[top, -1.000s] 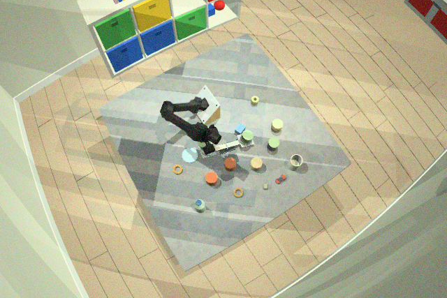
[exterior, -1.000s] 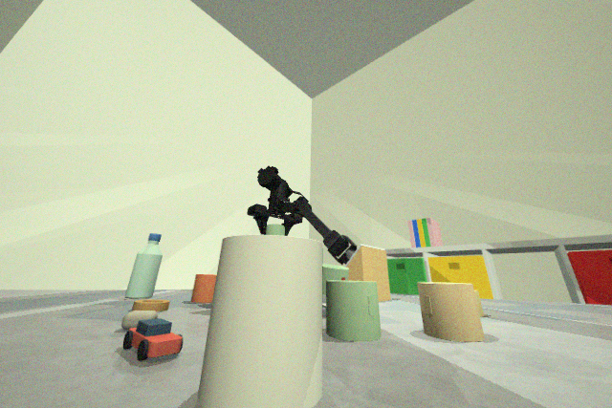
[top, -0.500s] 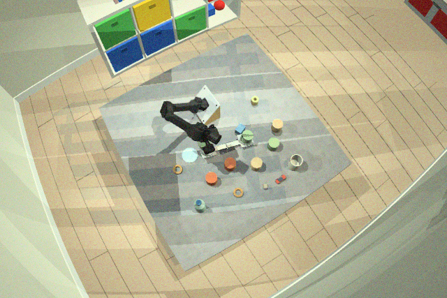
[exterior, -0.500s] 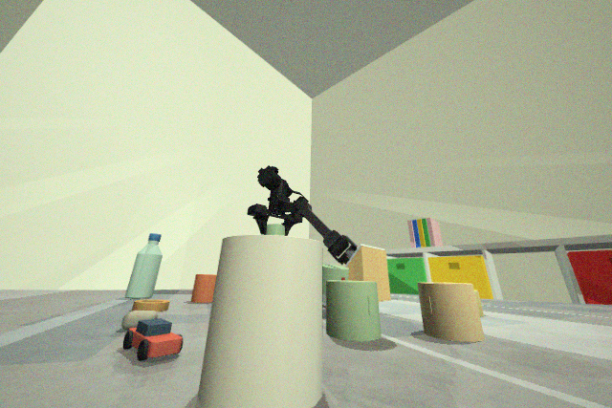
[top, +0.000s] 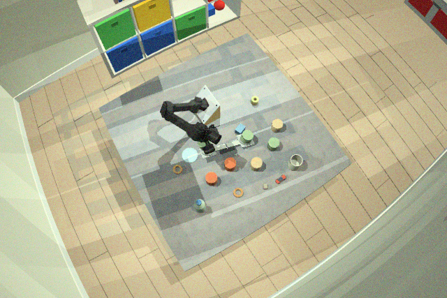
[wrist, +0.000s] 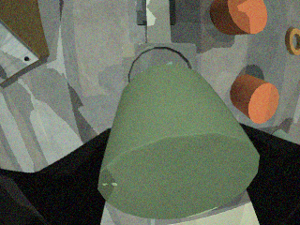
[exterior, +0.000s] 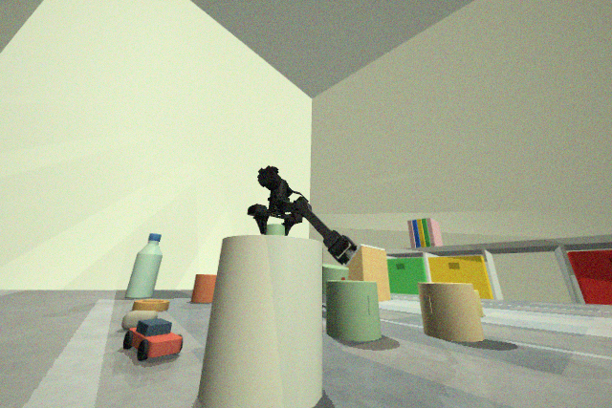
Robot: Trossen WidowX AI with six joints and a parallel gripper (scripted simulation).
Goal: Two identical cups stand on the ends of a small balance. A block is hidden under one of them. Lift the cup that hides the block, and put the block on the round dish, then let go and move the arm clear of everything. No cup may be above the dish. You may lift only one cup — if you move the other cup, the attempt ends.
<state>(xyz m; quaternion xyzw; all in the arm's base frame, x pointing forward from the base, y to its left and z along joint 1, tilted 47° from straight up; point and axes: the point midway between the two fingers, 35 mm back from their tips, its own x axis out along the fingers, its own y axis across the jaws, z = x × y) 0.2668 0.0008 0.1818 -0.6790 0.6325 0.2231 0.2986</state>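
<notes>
The pale mint block lies 10 mm to the left of my gripper tip and 80 mm below it. Also, from my gripper tip: round dish 40 mm behind, 90 mm to the right, 170 mm below; blue block 40 mm behind, 270 mm to the left, 150 mm below; balance 20 mm ahead, 140 mm to the left, 130 mm below.
</notes>
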